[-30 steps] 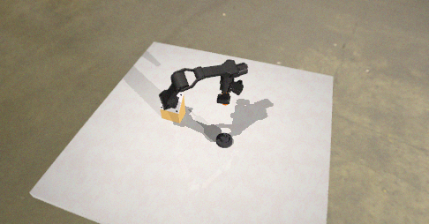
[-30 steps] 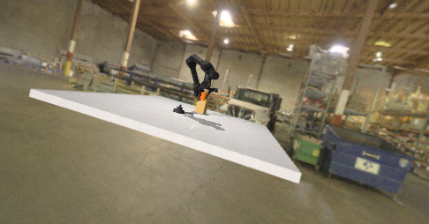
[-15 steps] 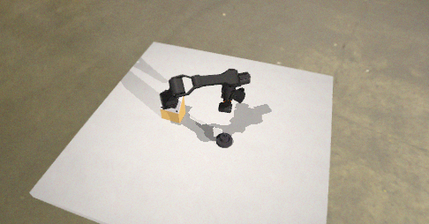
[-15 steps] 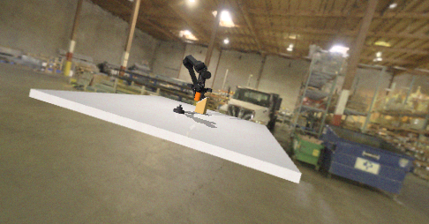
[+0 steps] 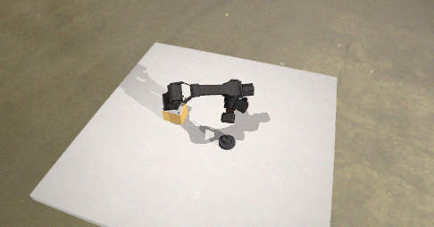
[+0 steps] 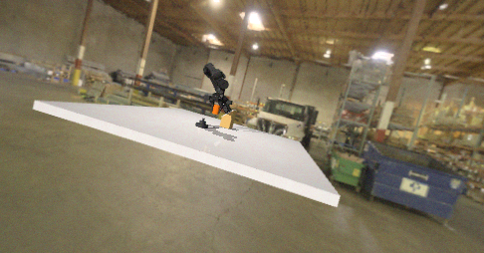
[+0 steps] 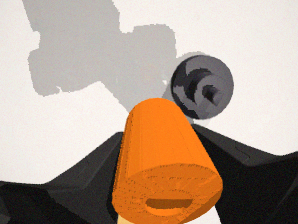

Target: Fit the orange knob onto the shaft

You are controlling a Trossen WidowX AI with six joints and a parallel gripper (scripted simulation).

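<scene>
My gripper tip is 10 mm short of the round pedestal, 70 mm to the left of it and 90 mm above it. Also, from my gripper tip: orange knob (20 mm above).
</scene>
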